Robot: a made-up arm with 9 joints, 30 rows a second.
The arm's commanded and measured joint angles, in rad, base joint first. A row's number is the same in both.
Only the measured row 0 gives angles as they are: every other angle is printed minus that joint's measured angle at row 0.
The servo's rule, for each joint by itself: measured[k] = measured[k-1] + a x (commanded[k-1-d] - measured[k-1]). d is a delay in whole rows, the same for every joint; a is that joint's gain. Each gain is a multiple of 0.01, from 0.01 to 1. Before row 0 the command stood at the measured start. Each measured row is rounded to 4 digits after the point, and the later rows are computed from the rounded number. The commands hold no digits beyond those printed.
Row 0, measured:
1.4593 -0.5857 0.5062 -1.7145 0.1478 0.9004 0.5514 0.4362 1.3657
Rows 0 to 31, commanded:
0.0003 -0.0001 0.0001 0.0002 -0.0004 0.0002 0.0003 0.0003 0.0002
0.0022 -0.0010 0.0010 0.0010 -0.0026 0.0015 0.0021 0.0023 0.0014
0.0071 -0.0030 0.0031 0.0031 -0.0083 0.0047 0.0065 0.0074 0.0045
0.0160 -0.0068 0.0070 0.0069 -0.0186 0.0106 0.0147 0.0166 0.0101
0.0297 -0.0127 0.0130 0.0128 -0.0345 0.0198 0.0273 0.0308 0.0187
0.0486 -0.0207 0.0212 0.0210 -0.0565 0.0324 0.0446 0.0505 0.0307
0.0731 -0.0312 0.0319 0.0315 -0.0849 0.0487 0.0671 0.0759 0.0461
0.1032 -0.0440 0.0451 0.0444 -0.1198 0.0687 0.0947 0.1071 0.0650
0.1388 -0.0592 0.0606 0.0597 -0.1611 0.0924 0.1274 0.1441 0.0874
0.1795 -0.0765 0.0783 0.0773 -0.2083 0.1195 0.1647 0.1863 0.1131
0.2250 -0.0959 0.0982 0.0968 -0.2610 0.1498 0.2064 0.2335 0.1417
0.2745 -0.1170 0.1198 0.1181 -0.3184 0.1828 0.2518 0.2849 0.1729
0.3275 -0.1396 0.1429 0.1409 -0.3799 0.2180 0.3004 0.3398 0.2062
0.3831 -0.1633 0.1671 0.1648 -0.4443 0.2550 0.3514 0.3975 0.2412
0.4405 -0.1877 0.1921 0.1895 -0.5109 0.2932 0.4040 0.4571 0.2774
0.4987 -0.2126 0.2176 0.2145 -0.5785 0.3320 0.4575 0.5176 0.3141
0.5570 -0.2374 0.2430 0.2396 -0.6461 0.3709 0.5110 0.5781 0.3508
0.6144 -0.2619 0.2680 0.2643 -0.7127 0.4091 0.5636 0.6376 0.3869
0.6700 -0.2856 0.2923 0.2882 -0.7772 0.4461 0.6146 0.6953 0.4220
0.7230 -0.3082 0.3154 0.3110 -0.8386 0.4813 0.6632 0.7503 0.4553
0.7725 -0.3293 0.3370 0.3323 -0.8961 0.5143 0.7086 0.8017 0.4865
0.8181 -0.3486 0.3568 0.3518 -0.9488 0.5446 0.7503 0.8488 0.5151
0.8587 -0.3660 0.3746 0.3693 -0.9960 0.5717 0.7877 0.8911 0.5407
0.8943 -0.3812 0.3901 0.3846 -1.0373 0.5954 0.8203 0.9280 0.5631
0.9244 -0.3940 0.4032 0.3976 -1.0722 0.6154 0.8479 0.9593 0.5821
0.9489 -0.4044 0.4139 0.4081 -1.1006 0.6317 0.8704 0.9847 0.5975
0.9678 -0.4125 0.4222 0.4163 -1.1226 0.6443 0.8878 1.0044 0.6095
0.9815 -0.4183 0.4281 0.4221 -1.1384 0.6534 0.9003 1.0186 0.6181
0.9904 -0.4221 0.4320 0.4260 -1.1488 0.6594 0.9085 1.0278 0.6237
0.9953 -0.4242 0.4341 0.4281 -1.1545 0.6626 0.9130 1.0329 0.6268
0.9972 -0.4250 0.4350 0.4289 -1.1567 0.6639 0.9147 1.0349 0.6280
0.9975 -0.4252 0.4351 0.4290 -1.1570 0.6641 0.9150 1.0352 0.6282
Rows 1 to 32, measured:
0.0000 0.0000 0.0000 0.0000 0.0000 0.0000 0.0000 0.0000 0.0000
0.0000 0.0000 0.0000 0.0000 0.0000 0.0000 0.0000 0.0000 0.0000
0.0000 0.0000 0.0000 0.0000 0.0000 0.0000 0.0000 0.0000 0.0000
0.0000 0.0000 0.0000 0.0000 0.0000 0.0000 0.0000 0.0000 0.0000
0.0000 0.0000 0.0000 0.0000 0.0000 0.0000 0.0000 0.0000 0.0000
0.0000 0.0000 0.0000 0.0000 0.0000 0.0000 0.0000 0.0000 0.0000
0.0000 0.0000 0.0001 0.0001 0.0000 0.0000 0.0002 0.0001 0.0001
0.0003 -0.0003 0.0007 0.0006 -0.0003 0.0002 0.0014 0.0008 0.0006
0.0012 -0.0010 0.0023 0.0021 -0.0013 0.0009 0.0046 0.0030 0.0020
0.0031 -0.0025 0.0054 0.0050 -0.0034 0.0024 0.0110 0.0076 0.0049
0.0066 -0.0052 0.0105 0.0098 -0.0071 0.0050 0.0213 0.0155 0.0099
0.0121 -0.0092 0.0177 0.0166 -0.0130 0.0091 0.0360 0.0274 0.0174
0.0200 -0.0149 0.0272 0.0257 -0.0216 0.0150 0.0556 0.0439 0.0277
0.0308 -0.0225 0.0392 0.0371 -0.0334 0.0231 0.0802 0.0654 0.0411
0.0448 -0.0320 0.0535 0.0509 -0.0487 0.0335 0.1099 0.0922 0.0578
0.0623 -0.0436 0.0701 0.0670 -0.0679 0.0464 0.1444 0.1242 0.0777
0.0835 -0.0572 0.0889 0.0852 -0.0911 0.0619 0.1835 0.1614 0.1007
0.1083 -0.0727 0.1096 0.1053 -0.1184 0.0800 0.2265 0.2034 0.1267
0.1368 -0.0901 0.1319 0.1270 -0.1498 0.1007 0.2731 0.2498 0.1553
0.1688 -0.1091 0.1555 0.1501 -0.1851 0.1238 0.3224 0.3000 0.1862
0.2041 -0.1295 0.1800 0.1741 -0.2242 0.1492 0.3738 0.3534 0.2190
0.2424 -0.1511 0.2052 0.1987 -0.2667 0.1766 0.4265 0.4092 0.2532
0.2833 -0.1735 0.2305 0.2236 -0.3122 0.2057 0.4797 0.4666 0.2883
0.3263 -0.1965 0.2556 0.2484 -0.3603 0.2362 0.5326 0.5247 0.3238
0.3710 -0.2197 0.2802 0.2727 -0.4103 0.2677 0.5843 0.5827 0.3592
0.4168 -0.2427 0.3038 0.2961 -0.4617 0.2997 0.6340 0.6397 0.3938
0.4630 -0.2652 0.3260 0.3182 -0.5138 0.3319 0.6810 0.6948 0.4272
0.5092 -0.2869 0.3466 0.3387 -0.5660 0.3638 0.7247 0.7472 0.4588
0.5546 -0.3075 0.3654 0.3574 -0.6176 0.3950 0.7644 0.7961 0.4883
0.5988 -0.3267 0.3819 0.3740 -0.6680 0.4251 0.7996 0.8409 0.5152
0.6411 -0.3442 0.3962 0.3884 -0.7165 0.4536 0.8300 0.8812 0.5393
0.6811 -0.3599 0.4081 0.4004 -0.7626 0.4803 0.8555 0.9164 0.5603
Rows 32 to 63, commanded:
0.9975 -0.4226 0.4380 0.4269 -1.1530 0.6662 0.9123 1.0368 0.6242
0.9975 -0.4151 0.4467 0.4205 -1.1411 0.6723 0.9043 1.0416 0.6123
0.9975 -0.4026 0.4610 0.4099 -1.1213 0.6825 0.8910 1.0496 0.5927
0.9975 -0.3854 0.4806 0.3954 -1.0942 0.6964 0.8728 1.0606 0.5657
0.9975 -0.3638 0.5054 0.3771 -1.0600 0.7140 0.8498 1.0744 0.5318
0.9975 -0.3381 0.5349 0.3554 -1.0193 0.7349 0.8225 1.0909 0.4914
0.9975 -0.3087 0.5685 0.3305 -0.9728 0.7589 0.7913 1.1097 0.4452
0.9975 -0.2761 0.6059 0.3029 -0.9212 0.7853 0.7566 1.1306 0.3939
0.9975 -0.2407 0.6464 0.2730 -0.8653 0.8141 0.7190 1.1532 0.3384
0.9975 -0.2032 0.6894 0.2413 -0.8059 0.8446 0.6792 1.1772 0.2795
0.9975 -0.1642 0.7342 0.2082 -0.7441 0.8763 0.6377 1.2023 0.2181
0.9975 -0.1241 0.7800 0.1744 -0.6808 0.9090 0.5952 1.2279 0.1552
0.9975 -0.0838 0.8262 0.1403 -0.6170 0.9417 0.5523 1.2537 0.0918
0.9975 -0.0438 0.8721 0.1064 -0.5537 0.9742 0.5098 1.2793 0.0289
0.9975 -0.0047 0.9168 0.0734 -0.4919 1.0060 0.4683 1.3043 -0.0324
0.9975 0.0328 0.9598 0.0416 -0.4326 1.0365 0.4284 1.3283 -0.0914
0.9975 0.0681 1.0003 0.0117 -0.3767 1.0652 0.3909 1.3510 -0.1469
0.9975 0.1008 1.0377 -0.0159 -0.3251 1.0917 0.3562 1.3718 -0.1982
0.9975 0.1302 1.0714 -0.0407 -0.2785 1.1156 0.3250 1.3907 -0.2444
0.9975 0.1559 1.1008 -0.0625 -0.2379 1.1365 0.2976 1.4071 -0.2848
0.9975 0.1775 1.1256 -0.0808 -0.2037 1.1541 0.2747 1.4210 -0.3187
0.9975 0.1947 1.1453 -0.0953 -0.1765 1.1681 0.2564 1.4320 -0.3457
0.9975 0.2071 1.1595 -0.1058 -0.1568 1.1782 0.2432 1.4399 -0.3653
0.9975 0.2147 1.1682 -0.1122 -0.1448 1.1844 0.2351 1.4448 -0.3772
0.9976 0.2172 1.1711 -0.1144 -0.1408 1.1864 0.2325 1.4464 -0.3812
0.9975 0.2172 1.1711 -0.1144 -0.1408 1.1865 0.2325 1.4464 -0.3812
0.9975 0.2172 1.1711 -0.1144 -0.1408 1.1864 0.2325 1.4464 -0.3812
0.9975 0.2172 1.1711 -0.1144 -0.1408 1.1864 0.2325 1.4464 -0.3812
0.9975 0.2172 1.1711 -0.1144 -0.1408 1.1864 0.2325 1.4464 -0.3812
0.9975 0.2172 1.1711 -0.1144 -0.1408 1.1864 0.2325 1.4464 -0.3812
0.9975 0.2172 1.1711 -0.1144 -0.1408 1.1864 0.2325 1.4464 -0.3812
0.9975 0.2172 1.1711 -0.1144 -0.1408 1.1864 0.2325 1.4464 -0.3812
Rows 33 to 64, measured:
0.7184 -0.3736 0.4175 0.4101 -0.8058 0.5049 0.8758 0.9463 0.5780
0.7526 -0.3852 0.4246 0.4174 -0.8457 0.5272 0.8912 0.9709 0.5924
0.7835 -0.3948 0.4296 0.4226 -0.8821 0.5470 0.9021 0.9902 0.6037
0.8110 -0.4024 0.4326 0.4260 -0.9148 0.5643 0.9090 1.0047 0.6120
0.8352 -0.4083 0.4342 0.4278 -0.9438 0.5792 0.9126 1.0150 0.6178
0.8563 -0.4127 0.4348 0.4285 -0.9694 0.5919 0.9141 1.0219 0.6215
0.8747 -0.4153 0.4369 0.4275 -0.9914 0.6030 0.9130 1.0270 0.6225
0.8907 -0.4152 0.4435 0.4232 -1.0094 0.6134 0.9075 1.0320 0.6188
0.9046 -0.4119 0.4552 0.4151 -1.0228 0.6238 0.8971 1.0380 0.6094
0.9167 -0.4050 0.4722 0.4031 -1.0314 0.6347 0.8818 1.0457 0.5937
0.9272 -0.3943 0.4944 0.3872 -1.0348 0.6466 0.8616 1.0555 0.5714
0.9363 -0.3797 0.5215 0.3678 -1.0329 0.6598 0.8370 1.0675 0.5426
0.9443 -0.3612 0.5530 0.3450 -1.0257 0.6747 0.8082 1.0818 0.5075
0.9512 -0.3391 0.5884 0.3193 -1.0132 0.6913 0.7757 1.0984 0.4666
0.9572 -0.3135 0.6273 0.2911 -0.9955 0.7097 0.7400 1.1170 0.4204
0.9624 -0.2848 0.6689 0.2607 -0.9727 0.7299 0.7017 1.1375 0.3697
0.9670 -0.2534 0.7127 0.2287 -0.9453 0.7519 0.6614 1.1595 0.3151
0.9710 -0.2198 0.7578 0.1956 -0.9136 0.7755 0.6197 1.1828 0.2575
0.9744 -0.1844 0.8036 0.1619 -0.8780 0.8004 0.5772 1.2069 0.1978
0.9774 -0.1478 0.8495 0.1280 -0.8391 0.8265 0.5347 1.2315 0.1370
0.9800 -0.1106 0.8946 0.0947 -0.7974 0.8534 0.4929 1.2563 0.0760
0.9823 -0.0733 0.9383 0.0623 -0.7536 0.8809 0.4523 1.2808 0.0157
0.9843 -0.0365 0.9798 0.0314 -0.7084 0.9085 0.4136 1.3047 -0.0428
0.9860 -0.0008 1.0186 0.0025 -0.6624 0.9360 0.3774 1.3275 -0.0987
0.9875 0.0333 1.0540 -0.0239 -0.6163 0.9629 0.3444 1.3490 -0.1512
0.9888 0.0652 1.0854 -0.0474 -0.5709 0.9889 0.3149 1.3688 -0.1993
0.9899 0.0944 1.1123 -0.0678 -0.5268 1.0137 0.2896 1.3865 -0.2423
0.9909 0.1205 1.1344 -0.0846 -0.4848 1.0369 0.2687 1.4020 -0.2795
0.9918 0.1430 1.1512 -0.0975 -0.4454 1.0581 0.2526 1.4149 -0.3104
0.9925 0.1616 1.1626 -0.1065 -0.4093 1.0770 0.2416 1.4251 -0.3344
0.9932 0.1761 1.1683 -0.1113 -0.3771 1.0934 0.2359 1.4323 -0.3512
0.9938 0.1868 1.1702 -0.1132 -0.3487 1.1074 0.2338 1.4371 -0.3620

